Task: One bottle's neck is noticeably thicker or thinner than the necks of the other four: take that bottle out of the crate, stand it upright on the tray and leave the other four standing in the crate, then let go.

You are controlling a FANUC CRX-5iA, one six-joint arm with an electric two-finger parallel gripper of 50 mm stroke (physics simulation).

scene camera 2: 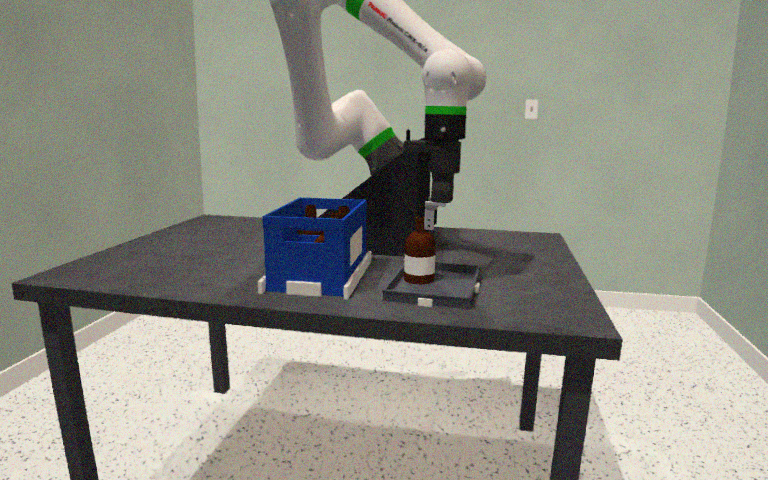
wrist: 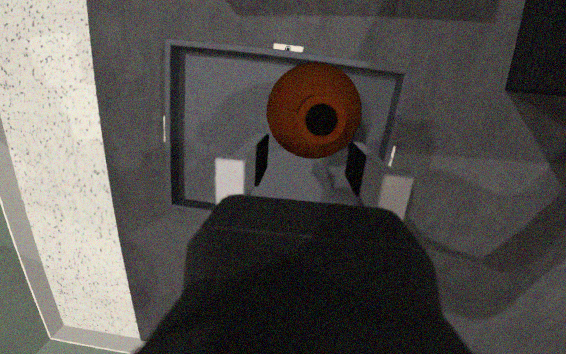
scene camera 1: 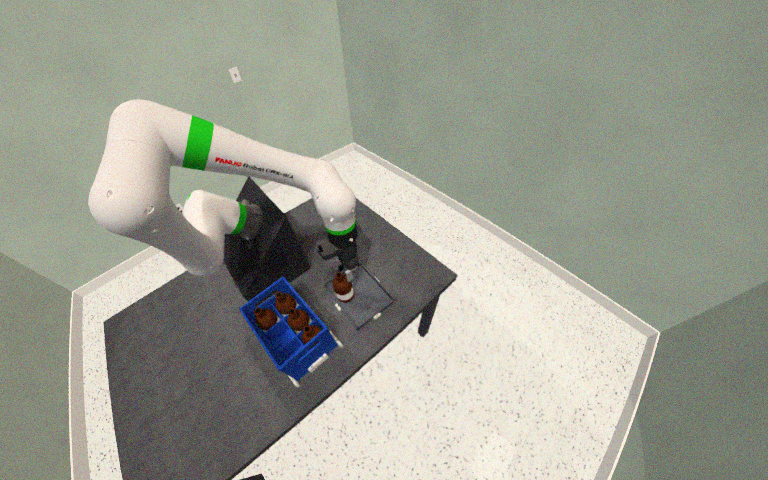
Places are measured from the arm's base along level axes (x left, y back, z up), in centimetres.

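Where they show: gripper, fingertip midpoint: [scene camera 2: 430,226] [wrist: 307,155] [scene camera 1: 345,274]; arm's base, link origin: [scene camera 2: 391,162] [scene camera 1: 251,222].
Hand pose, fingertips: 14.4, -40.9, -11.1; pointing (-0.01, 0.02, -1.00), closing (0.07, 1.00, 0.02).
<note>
Things, the pixels of their top centre, and the offset from my fingertips, as dx, dy, dz. Level surfaces: height alone.
- brown bottle with a white label, top centre: [wrist: 321,120] [scene camera 2: 421,217] [scene camera 1: 339,274] -2.3, +0.6, +2.0
- dark tray, top centre: [wrist: 276,145] [scene camera 2: 435,276] [scene camera 1: 357,291] +1.6, -2.9, -11.4
- blue crate, top centre: [scene camera 2: 319,207] [scene camera 1: 280,318] -27.2, +0.8, +3.6
- dark table, surface height: dz -14.0
A brown bottle with a white label [scene camera 1: 342,284] [scene camera 2: 419,249] [wrist: 290,110] stands upright on the dark tray [scene camera 1: 370,300] [scene camera 2: 396,294] [wrist: 225,100], near one side of it. My gripper [scene camera 1: 346,273] [scene camera 2: 429,217] [wrist: 307,155] is open and empty. Its fingertips are at about neck height, close beside the bottle; in the wrist view the bottle's mouth lies beyond the fingertips, not between them. Several other brown bottles [scene camera 1: 265,318] [scene camera 1: 284,303] [scene camera 1: 297,319] [scene camera 1: 309,333] stand in the blue crate [scene camera 1: 300,367] [scene camera 2: 305,260]. The crate hides most of them in scene camera 2.
The crate stands beside the tray on the dark table [scene camera 1: 169,367] [scene camera 2: 169,260], with a gap between them. White strips lie around the crate's foot. The black robot mount [scene camera 1: 277,249] [scene camera 2: 393,209] stands behind them. The table's edge runs past the tray's front side.
</note>
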